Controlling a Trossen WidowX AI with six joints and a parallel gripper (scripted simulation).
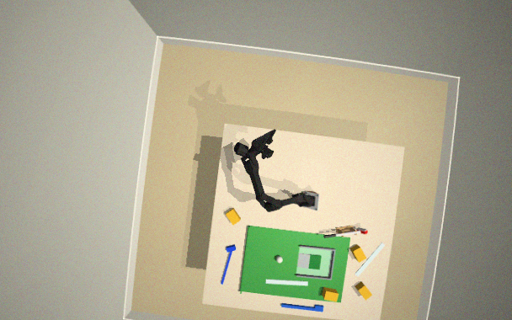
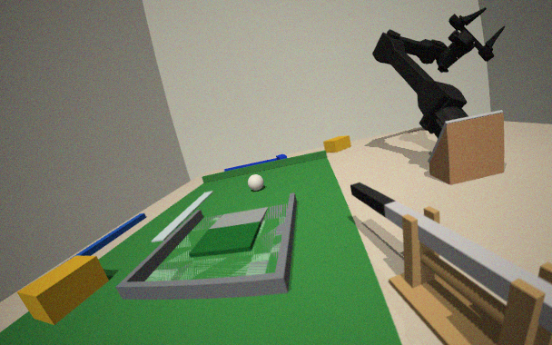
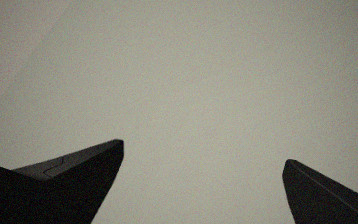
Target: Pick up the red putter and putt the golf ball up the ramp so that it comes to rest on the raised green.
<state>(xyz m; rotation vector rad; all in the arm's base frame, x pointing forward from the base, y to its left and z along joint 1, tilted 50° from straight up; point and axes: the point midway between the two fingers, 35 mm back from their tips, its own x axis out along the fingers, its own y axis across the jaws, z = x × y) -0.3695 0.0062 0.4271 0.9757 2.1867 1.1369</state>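
Right now my gripper tip is 840 mm short of the white golf ball, 330 mm above it and 120 mm to the right of it. The rest, counted from my gripper tip: green mat: 880 mm ahead, 350 mm below, 240 mm to the left; then wooden rack: 610 mm ahead, 580 mm to the left, 320 mm below; then red-headed putter: 610 mm ahead, 560 mm to the left, 290 mm below.
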